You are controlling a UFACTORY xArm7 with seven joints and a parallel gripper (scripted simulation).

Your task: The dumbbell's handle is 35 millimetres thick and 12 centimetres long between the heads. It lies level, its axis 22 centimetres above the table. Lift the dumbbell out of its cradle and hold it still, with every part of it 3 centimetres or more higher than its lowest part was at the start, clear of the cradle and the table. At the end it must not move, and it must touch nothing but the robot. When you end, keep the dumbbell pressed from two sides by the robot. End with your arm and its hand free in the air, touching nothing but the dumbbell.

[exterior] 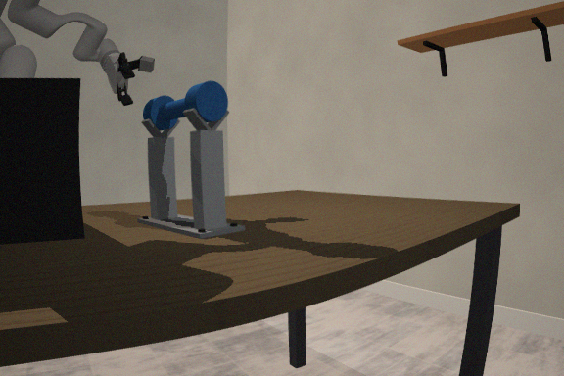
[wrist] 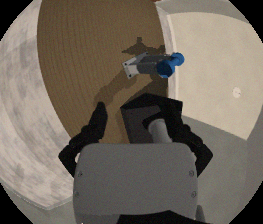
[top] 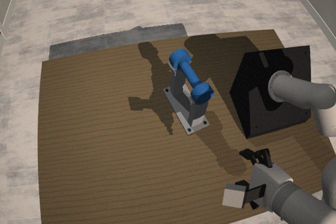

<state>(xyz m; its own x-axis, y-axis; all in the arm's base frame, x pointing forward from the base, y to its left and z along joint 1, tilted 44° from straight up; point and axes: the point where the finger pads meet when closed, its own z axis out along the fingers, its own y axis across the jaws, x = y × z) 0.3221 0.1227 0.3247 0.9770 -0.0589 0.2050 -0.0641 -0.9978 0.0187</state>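
Right now my hand is 370 mm to the left of the blue dumbbell, 110 mm above it and 50 mm short of it. The rest, counted from my hand: grey two-post cradle (370 mm to the right, 240 mm below, 50 mm ahead).
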